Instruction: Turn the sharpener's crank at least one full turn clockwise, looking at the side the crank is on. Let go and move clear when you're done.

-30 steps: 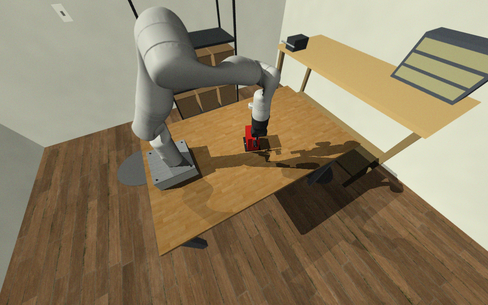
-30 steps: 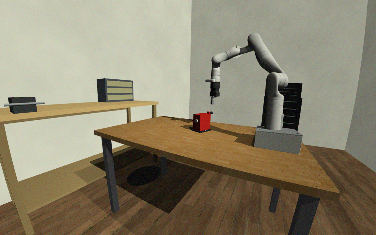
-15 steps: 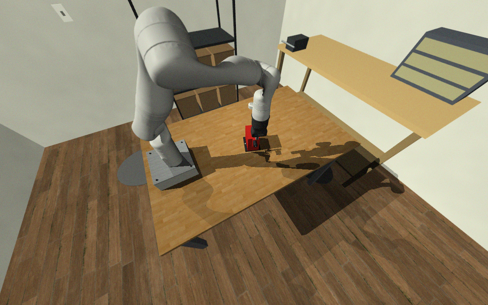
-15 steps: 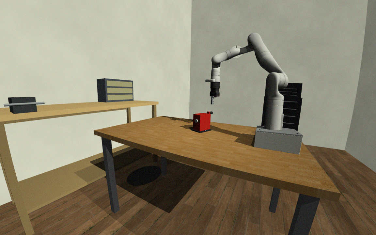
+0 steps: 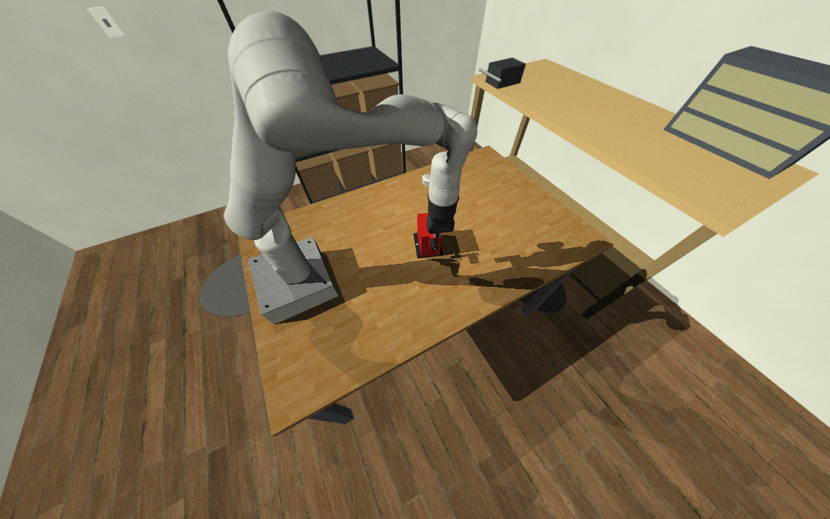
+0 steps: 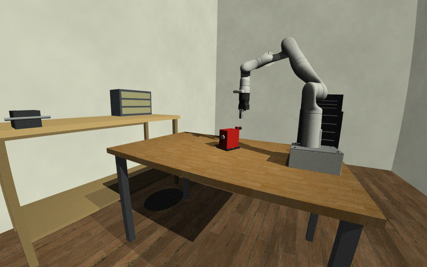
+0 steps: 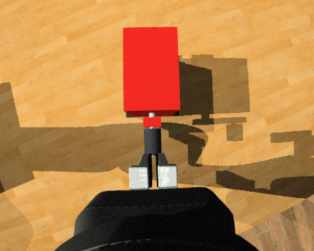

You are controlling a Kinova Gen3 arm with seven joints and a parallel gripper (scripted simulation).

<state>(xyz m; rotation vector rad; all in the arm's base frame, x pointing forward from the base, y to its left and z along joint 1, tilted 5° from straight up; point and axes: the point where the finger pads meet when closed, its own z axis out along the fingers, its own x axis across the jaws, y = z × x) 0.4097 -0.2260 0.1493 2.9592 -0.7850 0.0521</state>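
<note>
Now: the dark cylindrical handle 90 mm below my hand, 20 mm to the left of it and 10 mm ahead of it.
</note>
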